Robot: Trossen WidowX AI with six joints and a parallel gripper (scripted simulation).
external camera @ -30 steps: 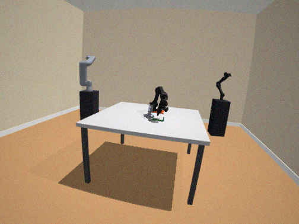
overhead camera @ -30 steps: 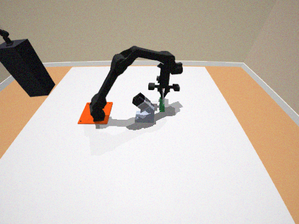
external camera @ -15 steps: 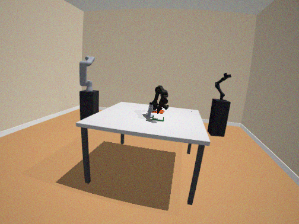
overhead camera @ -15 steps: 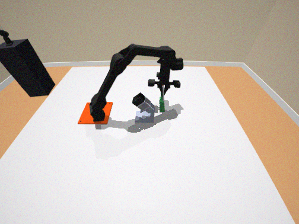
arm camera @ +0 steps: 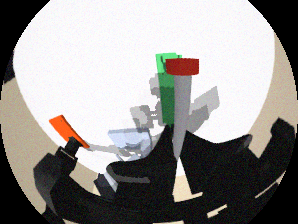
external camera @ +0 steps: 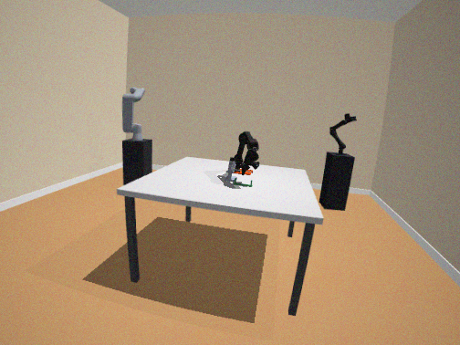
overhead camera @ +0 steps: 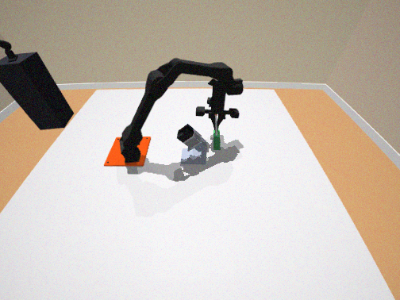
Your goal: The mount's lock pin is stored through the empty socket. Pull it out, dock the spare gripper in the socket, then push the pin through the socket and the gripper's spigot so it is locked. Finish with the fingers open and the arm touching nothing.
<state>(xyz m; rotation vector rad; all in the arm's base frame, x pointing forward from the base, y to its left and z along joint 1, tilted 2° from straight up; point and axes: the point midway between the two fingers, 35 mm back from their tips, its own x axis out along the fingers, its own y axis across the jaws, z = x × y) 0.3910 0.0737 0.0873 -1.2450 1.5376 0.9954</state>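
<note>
The green pin cradle lies 10 mm ahead of my gripper tip, 10 mm to the left of it and 50 mm below it. The rest, counted from my gripper tip: grey mount (90 mm behind, 90 mm to the right, 20 mm below); then spare gripper (120 mm behind, 90 mm to the right, 40 mm above).
</note>
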